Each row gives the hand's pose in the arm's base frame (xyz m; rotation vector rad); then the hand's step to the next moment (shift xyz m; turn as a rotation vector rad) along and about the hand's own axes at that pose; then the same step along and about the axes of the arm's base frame.
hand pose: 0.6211 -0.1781 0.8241 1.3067 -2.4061 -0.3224
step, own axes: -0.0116 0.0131 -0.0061 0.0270 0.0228 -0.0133
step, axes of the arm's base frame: -0.0015 0.0167 0.0078 -0.0247 -0.0106 0.0265
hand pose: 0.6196 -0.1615 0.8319 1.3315 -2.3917 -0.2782
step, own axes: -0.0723 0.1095 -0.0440 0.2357 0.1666 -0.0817
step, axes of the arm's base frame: -0.0315 0.1200 0.0614 -0.2055 -0.1105 0.1885
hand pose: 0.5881 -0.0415 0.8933 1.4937 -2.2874 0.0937
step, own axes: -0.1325 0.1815 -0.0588 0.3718 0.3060 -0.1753
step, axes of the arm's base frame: -0.0985 0.2075 0.0345 -0.3490 -0.1433 0.3469
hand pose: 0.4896 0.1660 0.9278 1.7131 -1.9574 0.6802
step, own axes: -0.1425 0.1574 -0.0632 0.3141 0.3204 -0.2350
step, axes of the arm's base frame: -0.1370 0.1664 -0.0510 -0.3551 -0.0598 0.3562
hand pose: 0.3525 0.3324 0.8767 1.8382 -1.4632 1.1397
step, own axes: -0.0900 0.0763 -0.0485 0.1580 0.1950 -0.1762
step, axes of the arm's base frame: -0.0923 0.0644 -0.0600 -0.2277 0.0076 0.2053
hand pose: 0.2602 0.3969 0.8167 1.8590 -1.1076 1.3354
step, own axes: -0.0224 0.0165 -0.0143 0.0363 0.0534 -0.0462
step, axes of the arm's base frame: -0.0244 0.0103 -0.0167 -0.0625 0.0024 0.0490
